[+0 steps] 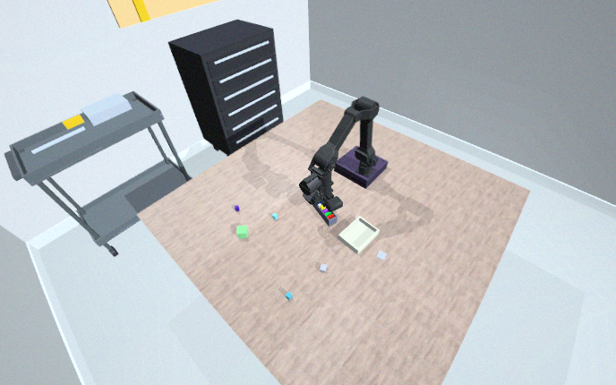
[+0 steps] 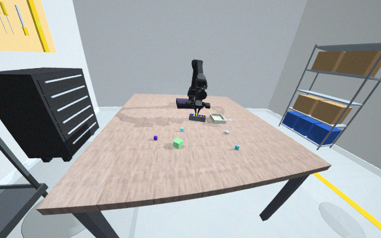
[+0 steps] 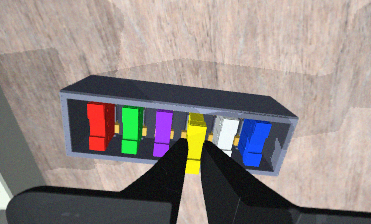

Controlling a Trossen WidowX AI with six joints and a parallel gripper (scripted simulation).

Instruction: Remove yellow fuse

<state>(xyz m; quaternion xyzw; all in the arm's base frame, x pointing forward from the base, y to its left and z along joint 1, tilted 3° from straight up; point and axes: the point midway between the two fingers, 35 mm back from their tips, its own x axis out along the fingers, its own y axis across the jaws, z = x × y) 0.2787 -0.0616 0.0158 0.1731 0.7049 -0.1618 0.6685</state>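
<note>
The cream tray is 18 cm to the left of my gripper tip, 4 cm below it and 3 cm ahead of it. Also, from my gripper tip: yellow fuse: 1 cm below.
</note>
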